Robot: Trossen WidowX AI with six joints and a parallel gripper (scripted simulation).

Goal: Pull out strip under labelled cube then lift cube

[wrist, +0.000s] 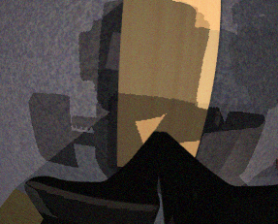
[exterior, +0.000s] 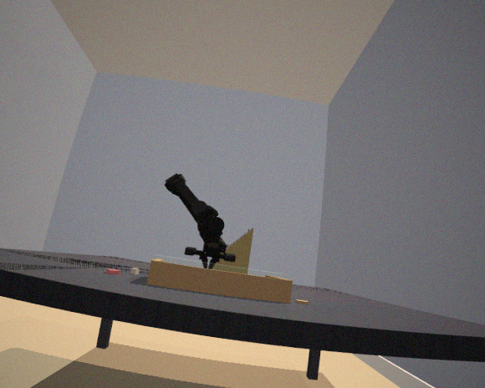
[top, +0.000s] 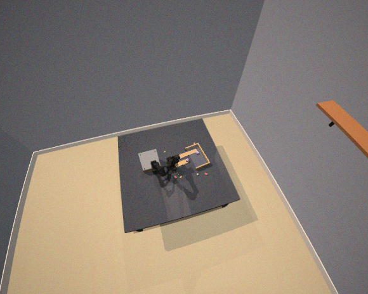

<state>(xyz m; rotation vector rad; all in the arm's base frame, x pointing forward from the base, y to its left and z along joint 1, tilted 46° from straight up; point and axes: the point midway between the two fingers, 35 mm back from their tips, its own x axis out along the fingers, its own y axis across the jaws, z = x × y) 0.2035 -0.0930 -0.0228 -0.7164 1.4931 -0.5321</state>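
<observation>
My gripper tip is now 10 cm short of the plain strip and 1 cm to the right of it. Also, from my gripper tip: small tan strip (38 cm ahead, 25 cm to the left).
</observation>
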